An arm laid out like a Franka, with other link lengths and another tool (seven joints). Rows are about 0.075 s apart.
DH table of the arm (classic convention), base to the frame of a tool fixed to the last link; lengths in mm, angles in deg. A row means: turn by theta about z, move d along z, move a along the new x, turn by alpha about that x. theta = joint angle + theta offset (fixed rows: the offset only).
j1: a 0, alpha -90, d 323, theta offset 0
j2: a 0, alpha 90, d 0, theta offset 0
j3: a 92.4, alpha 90, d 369.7, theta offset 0
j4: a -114.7, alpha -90, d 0, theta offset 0
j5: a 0, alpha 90, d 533.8, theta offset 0
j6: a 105.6, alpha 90, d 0, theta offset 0
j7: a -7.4, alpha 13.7, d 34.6, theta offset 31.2
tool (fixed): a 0, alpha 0, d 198.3, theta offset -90
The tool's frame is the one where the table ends.
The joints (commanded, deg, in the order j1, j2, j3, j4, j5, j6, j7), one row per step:
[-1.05 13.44 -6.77 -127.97 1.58 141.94 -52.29]
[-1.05 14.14 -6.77 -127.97 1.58 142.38 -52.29]
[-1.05 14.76 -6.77 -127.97 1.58 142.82 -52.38]
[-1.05 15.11 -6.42 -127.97 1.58 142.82 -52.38]
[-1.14 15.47 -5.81 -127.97 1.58 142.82 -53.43]
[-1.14 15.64 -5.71 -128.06 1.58 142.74 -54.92]
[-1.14 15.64 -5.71 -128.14 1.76 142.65 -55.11]
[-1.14 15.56 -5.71 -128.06 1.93 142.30 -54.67]
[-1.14 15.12 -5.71 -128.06 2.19 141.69 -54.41]
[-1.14 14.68 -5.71 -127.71 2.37 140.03 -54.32]
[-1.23 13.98 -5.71 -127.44 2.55 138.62 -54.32]
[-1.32 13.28 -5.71 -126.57 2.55 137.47 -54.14]
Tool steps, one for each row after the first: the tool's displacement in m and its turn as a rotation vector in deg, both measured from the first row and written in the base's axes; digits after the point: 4 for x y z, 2 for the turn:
[-0.0012 -0.0002 -0.0077 -0.05 0.27 0.00]
[-0.0022 -0.0004 -0.0144 -0.11 0.45 0.10]
[-0.0034 0.0040 -0.0187 -0.02 0.80 0.44]
[-0.0054 0.0103 -0.0230 0.15 1.17 1.99]
[-0.0084 0.0112 -0.0259 0.21 1.52 3.57]
[-0.0096 0.0115 -0.0266 0.35 1.67 3.62]
[-0.0093 0.0119 -0.0254 0.49 1.83 3.04]
[-0.0094 0.0127 -0.0209 0.73 1.96 2.57]
[-0.0103 0.0135 -0.0148 1.05 2.79 2.34]
[-0.0101 0.0133 -0.0059 1.34 3.20 2.13]
[-0.0032 0.0121 0.0085 1.39 2.77 1.89]

